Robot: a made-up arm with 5 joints.
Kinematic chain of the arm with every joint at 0, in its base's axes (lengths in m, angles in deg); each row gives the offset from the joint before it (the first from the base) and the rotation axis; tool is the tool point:
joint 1: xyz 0 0 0.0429 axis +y
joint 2: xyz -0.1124 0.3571 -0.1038 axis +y
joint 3: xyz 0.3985 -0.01 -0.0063 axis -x
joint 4: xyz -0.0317 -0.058 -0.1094 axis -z
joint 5: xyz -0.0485 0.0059 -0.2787 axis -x
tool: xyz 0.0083 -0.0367 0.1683
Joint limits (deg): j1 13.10..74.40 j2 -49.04..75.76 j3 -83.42..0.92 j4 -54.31..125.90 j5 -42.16..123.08
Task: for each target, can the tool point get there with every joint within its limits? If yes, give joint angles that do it. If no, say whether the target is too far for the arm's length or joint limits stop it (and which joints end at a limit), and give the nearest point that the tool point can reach.
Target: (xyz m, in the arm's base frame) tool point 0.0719 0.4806 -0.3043
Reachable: yes | joints 39.35 -9.35 -37.55 41.01 24.19
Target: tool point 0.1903 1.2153 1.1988
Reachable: no: too far | nearest point 0.2218 0.7984 0.2621 | short by 1.026 m
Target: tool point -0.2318 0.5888 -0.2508
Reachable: yes | joints 60.15 28.93 -58.27 5.92 49.17
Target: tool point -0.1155 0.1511 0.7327
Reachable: no: joint limits stop it (at a limit: joint 1, joint 2, joint 3, joint 4) | nearest point -0.5259 0.3498 0.4037 | short by 0.562 m
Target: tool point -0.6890 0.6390 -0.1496
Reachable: yes | joints 67.14 62.52 -53.91 94.88 101.37
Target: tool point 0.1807 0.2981 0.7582
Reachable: no: joint limits stop it (at a limit: joint 1, joint 2, joint 3) | nearest point 0.2170 0.6304 0.2485 | short by 0.609 m
